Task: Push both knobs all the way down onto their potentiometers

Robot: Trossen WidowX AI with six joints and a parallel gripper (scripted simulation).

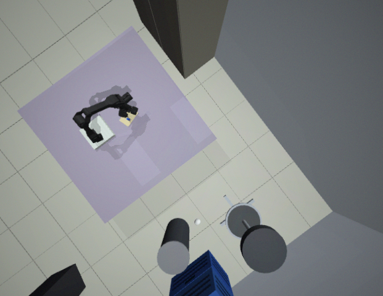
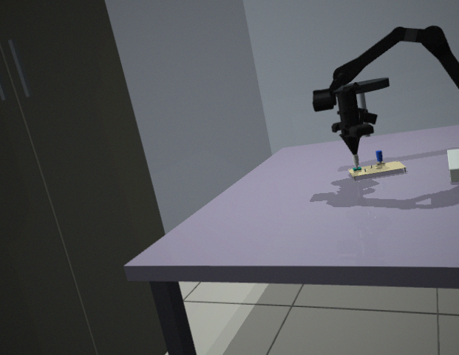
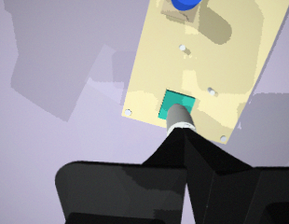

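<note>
Right now the grey knob is 10 mm below my gripper tip. Also, from my gripper tip: blue knob 60 mm behind, 50 mm to the right, 30 mm below.
</note>
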